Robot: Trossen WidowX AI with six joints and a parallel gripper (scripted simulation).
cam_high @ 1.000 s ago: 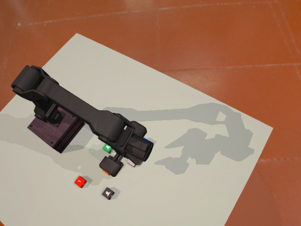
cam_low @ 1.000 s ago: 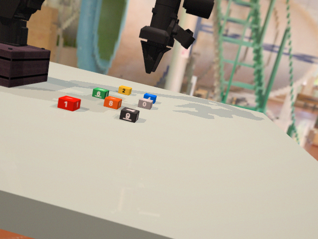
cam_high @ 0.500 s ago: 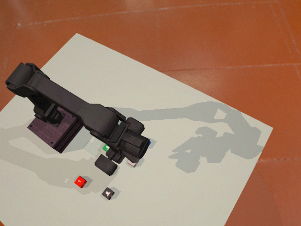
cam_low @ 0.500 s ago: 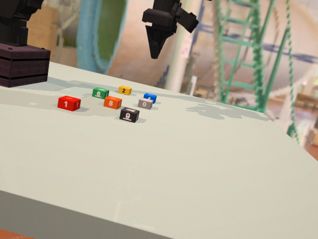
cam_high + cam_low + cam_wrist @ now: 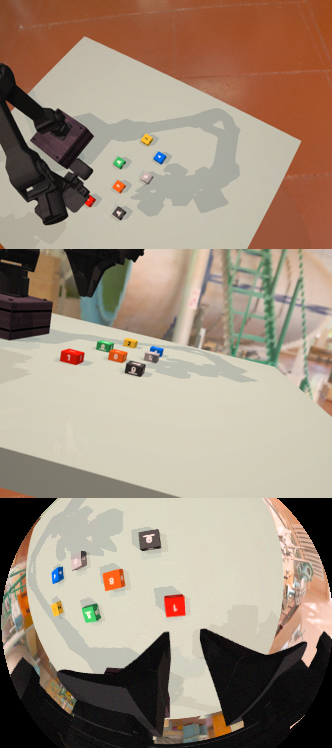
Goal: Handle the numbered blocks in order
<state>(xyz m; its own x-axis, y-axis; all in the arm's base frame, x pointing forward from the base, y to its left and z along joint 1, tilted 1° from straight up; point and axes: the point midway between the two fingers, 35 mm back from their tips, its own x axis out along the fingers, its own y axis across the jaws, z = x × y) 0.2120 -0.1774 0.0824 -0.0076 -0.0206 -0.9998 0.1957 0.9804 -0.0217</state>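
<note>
My gripper tip is 110 mm above the red block and 10 mm past it. Round my gripper tip: green block (170 mm to the left, 110 mm below, 30 mm ahead); then black block (110 mm below, 110 mm ahead, 10 mm to the left); then orange block (110 mm below, 90 mm to the left, 70 mm ahead).
</note>
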